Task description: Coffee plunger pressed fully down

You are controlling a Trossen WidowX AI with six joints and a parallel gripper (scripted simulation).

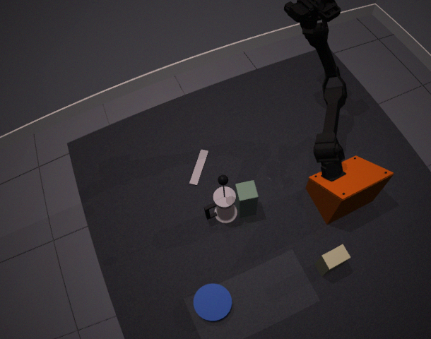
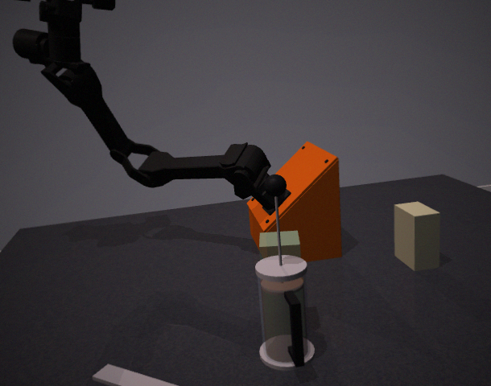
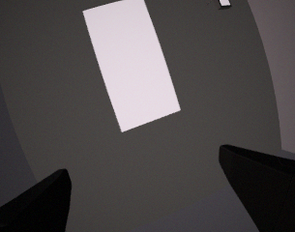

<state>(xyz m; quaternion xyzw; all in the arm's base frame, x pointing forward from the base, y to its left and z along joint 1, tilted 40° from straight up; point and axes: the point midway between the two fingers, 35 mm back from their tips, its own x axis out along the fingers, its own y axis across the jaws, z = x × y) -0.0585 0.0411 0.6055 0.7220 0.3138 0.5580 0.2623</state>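
My gripper tip is now 450 mm short of the coffee press, 260 mm to the right of it and 510 mm above it. The rest, counted from my gripper tip: pale flat strip: 440 mm ahead, 50 mm to the left, 640 mm below; green block: 370 mm ahead, 280 mm to the left, 560 mm below.
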